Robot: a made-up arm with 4 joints.
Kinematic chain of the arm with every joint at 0, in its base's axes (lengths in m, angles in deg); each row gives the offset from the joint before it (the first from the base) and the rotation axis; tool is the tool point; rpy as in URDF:
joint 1: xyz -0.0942 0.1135 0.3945 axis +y
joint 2: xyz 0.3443 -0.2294 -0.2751 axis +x
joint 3: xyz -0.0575 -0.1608 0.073 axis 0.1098 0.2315 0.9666
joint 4: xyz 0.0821 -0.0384 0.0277 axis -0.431 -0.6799 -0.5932
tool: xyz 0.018 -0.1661 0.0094 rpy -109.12 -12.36 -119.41
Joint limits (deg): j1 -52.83..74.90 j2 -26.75..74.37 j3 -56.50..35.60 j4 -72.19..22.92
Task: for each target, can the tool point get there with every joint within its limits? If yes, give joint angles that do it. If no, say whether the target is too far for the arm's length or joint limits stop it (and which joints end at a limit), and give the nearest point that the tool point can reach.
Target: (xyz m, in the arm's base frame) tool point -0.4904 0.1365 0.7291
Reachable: no: joint limits stop it (at a limit: joint 1, joint 2, joint 3, joint 4) | nearest point -0.0019 -0.3235 0.5063 | short by 0.707 m
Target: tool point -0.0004 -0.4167 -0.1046
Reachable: yes | joints 57.58 -6.10 16.71 -23.65
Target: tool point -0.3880 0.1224 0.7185
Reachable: no: joint limits stop it (at a limit: joint 1, joint 2, joint 3, joint 4) | nearest point -0.0019 -0.3235 0.5063 | short by 0.627 m
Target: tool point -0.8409 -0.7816 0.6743
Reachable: no: too far | nearest point -0.4874 -0.4257 0.1296 | short by 0.741 m
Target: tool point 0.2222 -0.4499 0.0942
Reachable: yes | joints 26.41 -7.88 7.20 -2.87
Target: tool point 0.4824 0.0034 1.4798
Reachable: no: too far | nearest point 0.2943 -0.3214 0.7273 | short by 0.841 m
